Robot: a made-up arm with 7 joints. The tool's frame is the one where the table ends. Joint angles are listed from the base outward.
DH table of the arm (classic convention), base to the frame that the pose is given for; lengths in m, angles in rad. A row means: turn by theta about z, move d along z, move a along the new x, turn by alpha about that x. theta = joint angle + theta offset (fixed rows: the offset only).
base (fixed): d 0; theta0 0; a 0; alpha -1.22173
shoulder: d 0; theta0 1.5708; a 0; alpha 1.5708
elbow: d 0; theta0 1.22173; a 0; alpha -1.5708
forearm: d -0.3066; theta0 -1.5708; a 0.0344; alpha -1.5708
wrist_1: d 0; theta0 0; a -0.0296; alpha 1.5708
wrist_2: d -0.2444; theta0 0; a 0; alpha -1.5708
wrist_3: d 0; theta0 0; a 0; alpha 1.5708
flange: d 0; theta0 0; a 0; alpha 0
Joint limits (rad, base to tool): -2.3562..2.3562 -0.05..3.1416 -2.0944..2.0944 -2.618..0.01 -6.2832..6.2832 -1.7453..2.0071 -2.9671..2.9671
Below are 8 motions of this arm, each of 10 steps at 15 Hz.
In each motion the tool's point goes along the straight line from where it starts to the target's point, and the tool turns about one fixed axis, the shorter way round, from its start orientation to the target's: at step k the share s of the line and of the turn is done. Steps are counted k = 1, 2, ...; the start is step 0. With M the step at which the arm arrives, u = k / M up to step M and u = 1 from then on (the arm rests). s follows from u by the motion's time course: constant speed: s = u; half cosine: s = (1 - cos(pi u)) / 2; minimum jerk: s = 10 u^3 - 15 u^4 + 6 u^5.
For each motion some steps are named. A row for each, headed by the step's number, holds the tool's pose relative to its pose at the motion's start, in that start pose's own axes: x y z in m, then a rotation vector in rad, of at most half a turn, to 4 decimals.
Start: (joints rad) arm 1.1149 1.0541 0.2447 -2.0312 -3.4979 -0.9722 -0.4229
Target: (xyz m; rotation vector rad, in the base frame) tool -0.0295 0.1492 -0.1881 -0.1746 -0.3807 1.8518
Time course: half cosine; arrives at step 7
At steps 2, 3, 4, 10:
2: -0.0084 0.0019 0.0242 0.0695 0.1508 0.0205
3: -0.0172 0.0040 0.0500 0.1435 0.3115 0.0424
4: -0.0271 0.0063 0.0786 0.2256 0.4898 0.0667
10: -0.0444 0.0103 0.1286 0.3690 0.8013 0.1091

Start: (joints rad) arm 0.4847 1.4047 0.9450 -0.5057 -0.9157 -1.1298 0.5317
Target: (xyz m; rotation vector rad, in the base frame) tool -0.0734 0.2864 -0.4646 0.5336 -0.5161 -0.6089
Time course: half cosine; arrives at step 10
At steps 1, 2, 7, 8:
1: 0.0030 -0.0128 -0.0005 -0.0107 0.0076 0.0079
2: 0.0118 -0.0498 -0.0019 -0.0419 0.0295 0.0309
7: 0.0977 -0.4142 -0.0161 -0.3483 0.2453 0.2570
8: 0.1113 -0.4719 -0.0183 -0.3969 0.2795 0.2928

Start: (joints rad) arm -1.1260 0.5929 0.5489 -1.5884 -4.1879 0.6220 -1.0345
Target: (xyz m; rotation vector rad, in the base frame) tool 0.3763 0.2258 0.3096 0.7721 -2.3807 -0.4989
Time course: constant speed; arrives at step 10
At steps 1, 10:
1: 0.0074 0.0077 -0.0115 0.0269 0.0541 -0.1175
10: 0.0736 0.0769 -0.1145 0.2694 0.5406 -1.1746

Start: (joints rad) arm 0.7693 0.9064 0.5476 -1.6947 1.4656 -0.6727 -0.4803
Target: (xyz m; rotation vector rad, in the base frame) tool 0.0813 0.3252 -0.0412 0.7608 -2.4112 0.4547
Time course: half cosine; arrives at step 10
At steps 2, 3, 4, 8, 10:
2: 0.0127 -0.0041 -0.0058 0.0075 -0.0422 0.0247
3: 0.0273 -0.0088 -0.0125 0.0161 -0.0911 0.0534
4: 0.0458 -0.0148 -0.0210 0.0270 -0.1527 0.0895
8: 0.1200 -0.0387 -0.0550 0.0708 -0.3997 0.2344
10: 0.1326 -0.0428 -0.0608 0.0782 -0.4419 0.2591

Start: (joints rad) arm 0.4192 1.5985 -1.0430 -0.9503 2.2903 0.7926 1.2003
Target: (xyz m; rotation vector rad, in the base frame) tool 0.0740 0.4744 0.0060 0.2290 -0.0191 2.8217
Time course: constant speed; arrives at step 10
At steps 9, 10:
9: -0.0115 -0.0080 0.1997 -0.1579 0.2032 0.5268
10: -0.0128 -0.0089 0.2219 -0.1755 0.2258 0.5854

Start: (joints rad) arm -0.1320 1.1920 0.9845 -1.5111 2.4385 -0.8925 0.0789
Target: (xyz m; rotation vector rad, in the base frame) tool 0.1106 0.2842 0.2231 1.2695 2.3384 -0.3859
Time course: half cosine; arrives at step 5
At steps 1, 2, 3, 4, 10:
1: -0.0085 -0.0139 0.0041 -0.0431 0.0391 0.0273
2: -0.0308 -0.0503 0.0149 -0.1560 0.1415 0.0989
3: -0.0584 -0.0952 0.0283 -0.2955 0.2681 0.1874
4: -0.0808 -0.1316 0.0391 -0.4083 0.3704 0.2590
10: -0.0893 -0.1455 0.0432 -0.4514 0.4095 0.2864

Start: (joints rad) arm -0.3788 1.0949 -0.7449 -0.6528 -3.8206 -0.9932 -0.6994
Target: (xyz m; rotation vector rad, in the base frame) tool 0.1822 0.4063 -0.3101 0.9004 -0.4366 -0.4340
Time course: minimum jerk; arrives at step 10
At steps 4, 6, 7, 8, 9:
4: -0.0131 0.0311 0.0055 -0.2609 0.1227 -0.4403
6: -0.0281 0.0670 0.0118 -0.5609 0.2637 -0.9467
7: -0.0345 0.0821 0.0144 -0.6878 0.3234 -1.1608
8: -0.0388 0.0924 0.0162 -0.7742 0.3640 -1.3067
9: -0.0409 0.0973 0.0171 -0.8148 0.3831 -1.3751

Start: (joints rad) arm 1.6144 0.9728 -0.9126 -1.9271 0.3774 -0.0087 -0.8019
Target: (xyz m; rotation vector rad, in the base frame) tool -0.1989 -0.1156 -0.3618 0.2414 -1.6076 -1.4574
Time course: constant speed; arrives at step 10
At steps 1, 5, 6, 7, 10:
1: 0.0125 0.0124 -0.0224 0.1037 -0.0772 -0.1263
5: 0.0626 0.0622 -0.1119 0.5183 -0.3860 -0.6313
6: 0.0751 0.0747 -0.1343 0.6219 -0.4632 -0.7576
7: 0.0876 0.0871 -0.1567 0.7256 -0.5404 -0.8839
10: 0.1251 0.1245 -0.2239 1.0366 -0.7720 -1.2627

